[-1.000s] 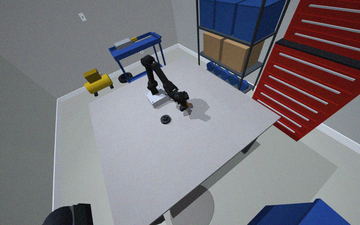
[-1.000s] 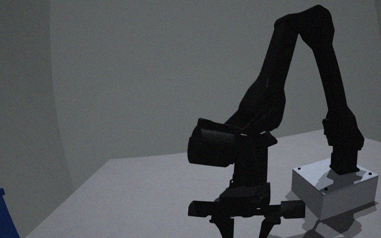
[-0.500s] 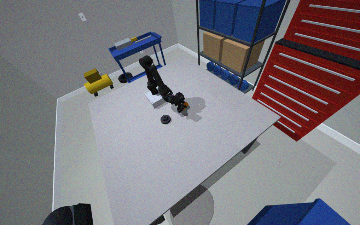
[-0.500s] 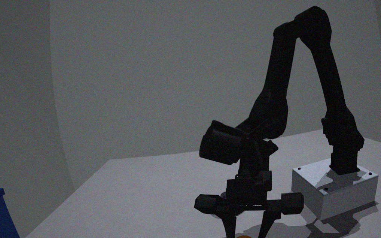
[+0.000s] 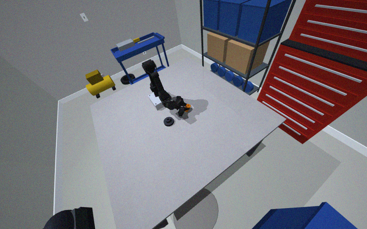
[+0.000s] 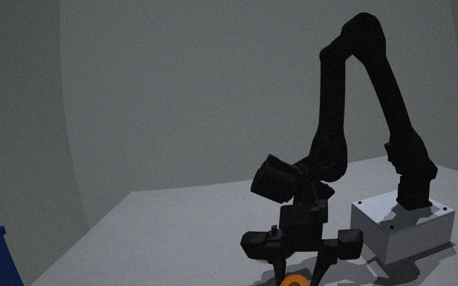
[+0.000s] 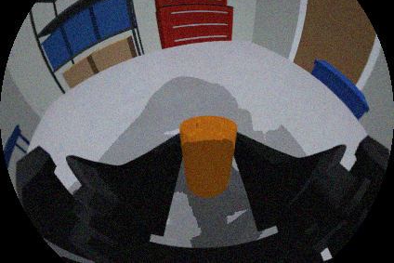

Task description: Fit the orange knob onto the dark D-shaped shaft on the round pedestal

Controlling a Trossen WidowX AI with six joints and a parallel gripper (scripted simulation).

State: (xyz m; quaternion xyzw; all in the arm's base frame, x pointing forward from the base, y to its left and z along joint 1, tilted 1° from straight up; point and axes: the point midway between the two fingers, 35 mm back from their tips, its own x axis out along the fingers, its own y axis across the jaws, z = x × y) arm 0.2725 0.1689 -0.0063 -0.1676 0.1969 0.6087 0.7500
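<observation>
Right now the dark round pedestal is 4 cm ahead of my gripper tip, 21 cm to the right of it and 1 cm below it. The rest, counted from my gripper tip: orange knob (2 cm to the right, 1 cm below).
</observation>
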